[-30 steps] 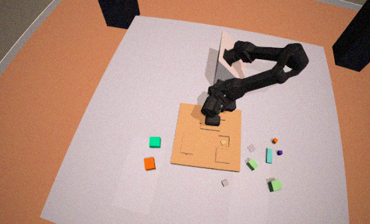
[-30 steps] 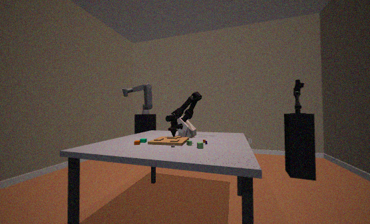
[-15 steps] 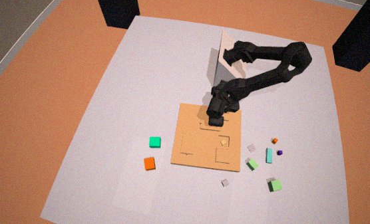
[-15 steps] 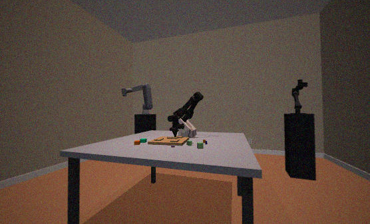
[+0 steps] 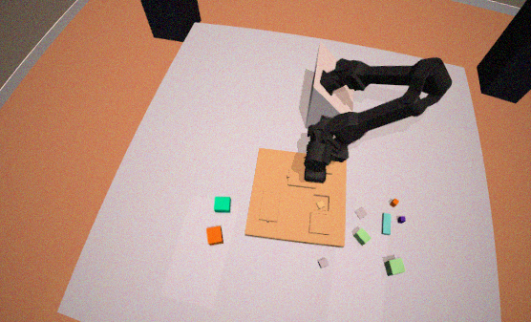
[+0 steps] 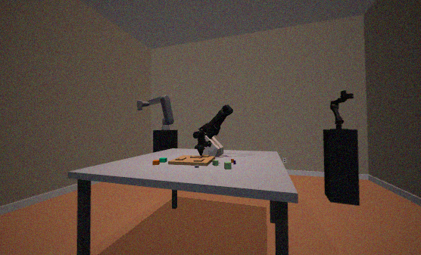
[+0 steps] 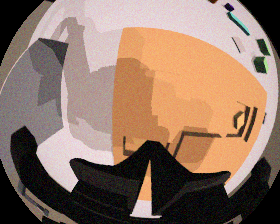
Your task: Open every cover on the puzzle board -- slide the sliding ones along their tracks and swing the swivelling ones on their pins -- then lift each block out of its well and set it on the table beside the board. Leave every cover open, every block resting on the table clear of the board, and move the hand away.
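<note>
Now: the tan puzzle board 90 mm ahead of my gripper tip and 20 mm to the right of it. From my gripper tip the other things lie so: teal bar: 270 mm to the left, 130 mm ahead, 20 mm below; tiny orange cube: 290 mm to the left, 50 mm ahead, 10 mm below; green block: 240 mm to the right, 210 mm ahead, 10 mm below.
</note>
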